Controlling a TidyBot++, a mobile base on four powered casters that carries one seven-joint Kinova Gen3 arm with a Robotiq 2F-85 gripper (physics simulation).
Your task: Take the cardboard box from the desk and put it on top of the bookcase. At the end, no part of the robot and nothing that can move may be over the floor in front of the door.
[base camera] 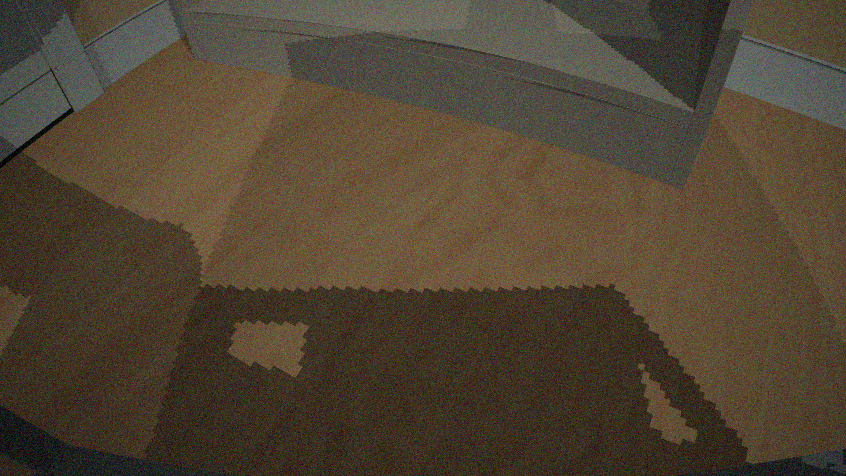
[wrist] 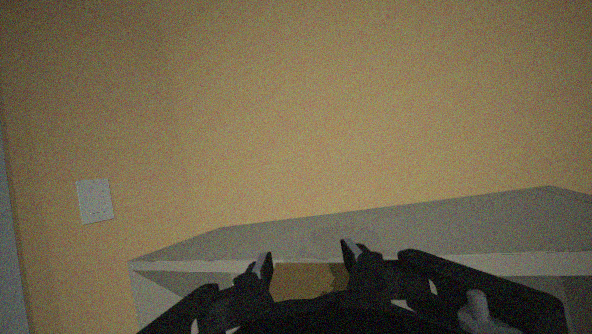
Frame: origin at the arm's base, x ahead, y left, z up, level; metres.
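Seen in the pictures: gripper, fingertip midpoint: [wrist: 307,259].
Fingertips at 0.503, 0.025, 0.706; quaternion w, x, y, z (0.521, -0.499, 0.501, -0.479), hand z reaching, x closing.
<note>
Pixels of each thing's middle, then the offset from my fingertips to it, as dx, dy, dz. "spot": a spot on its surface instead.
- cardboard box, surface spot: [wrist: 302,281] spot: -0.024, +0.004, -0.004
- white plate, body centre: [wrist: 95,200] +0.404, +0.549, +0.118
- light cabinet-like piece, surface spot: [base camera: 35,100] spot: +0.159, +0.650, -1.043
My gripper [wrist: 307,259] is shut on the cardboard box [wrist: 302,281], a brown piece of which shows between the fingers at the bottom of the wrist view. The rest of the box is hidden by the gripper. The grey bookcase [base camera: 473,106] [wrist: 380,232] shows its top surface behind and beyond the fingers in the wrist view; its base and lower shelf show at the top of the base camera view. The box appears in front of the bookcase's top front edge; the gap between them cannot be told. The desk does not show in these views.
A white plate [wrist: 95,201] is on the orange wall [wrist: 300,100], left of the bookcase. A pale strip runs down the wall view's left edge. A light cabinet-like piece [base camera: 35,100] stands at the upper left of the base camera view. White baseboard [base camera: 786,82] runs right of the bookcase.
</note>
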